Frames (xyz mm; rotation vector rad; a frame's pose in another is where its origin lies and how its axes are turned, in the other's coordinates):
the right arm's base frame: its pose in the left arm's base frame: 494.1 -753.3 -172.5 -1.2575 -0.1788 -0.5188
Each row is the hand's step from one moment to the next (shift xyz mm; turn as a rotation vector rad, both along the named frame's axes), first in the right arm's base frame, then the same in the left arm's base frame.
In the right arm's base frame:
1: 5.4 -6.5 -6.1 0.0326 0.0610 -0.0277
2: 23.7 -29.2 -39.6 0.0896 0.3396 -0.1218
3: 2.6 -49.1 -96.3 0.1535 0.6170 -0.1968
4: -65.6 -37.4 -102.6 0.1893 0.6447 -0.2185
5: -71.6 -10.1 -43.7 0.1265 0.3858 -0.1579
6: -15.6 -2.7 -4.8 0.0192 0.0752 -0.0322
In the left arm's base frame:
1: 0.8 -8.6 5.9 0.0527 -0.0221 -0.0478
2: 1.1 -49.8 22.3 0.2182 -0.0672 -0.2934
3: -35.1 -101.4 13.2 0.3921 -0.0965 -0.5291
4: -90.1 -86.1 -26.5 0.4329 -0.1209 -0.5451
5: -73.7 -23.4 -34.0 0.2665 -0.1014 -0.3293
6: -15.6 -0.8 -5.5 0.0470 -0.0196 -0.0669

